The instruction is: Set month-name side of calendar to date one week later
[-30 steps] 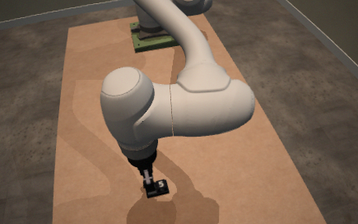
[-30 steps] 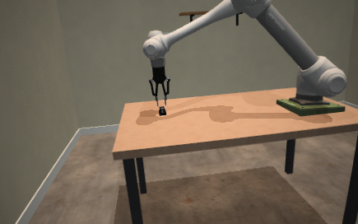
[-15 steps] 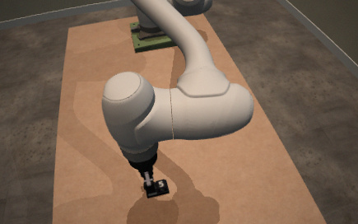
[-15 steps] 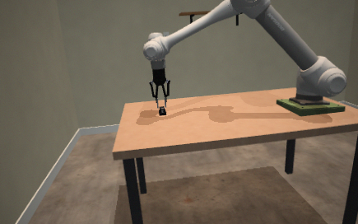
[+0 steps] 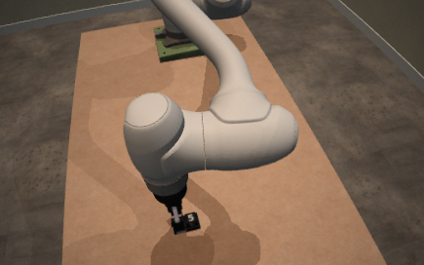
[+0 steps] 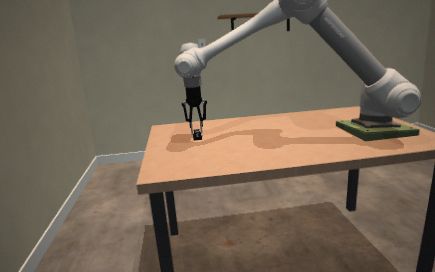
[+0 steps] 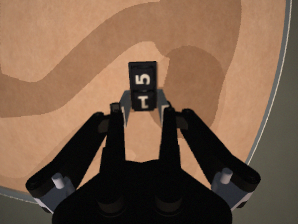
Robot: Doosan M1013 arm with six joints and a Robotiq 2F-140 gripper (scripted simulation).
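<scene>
Now: hand 3 cm above the black cube.
</scene>
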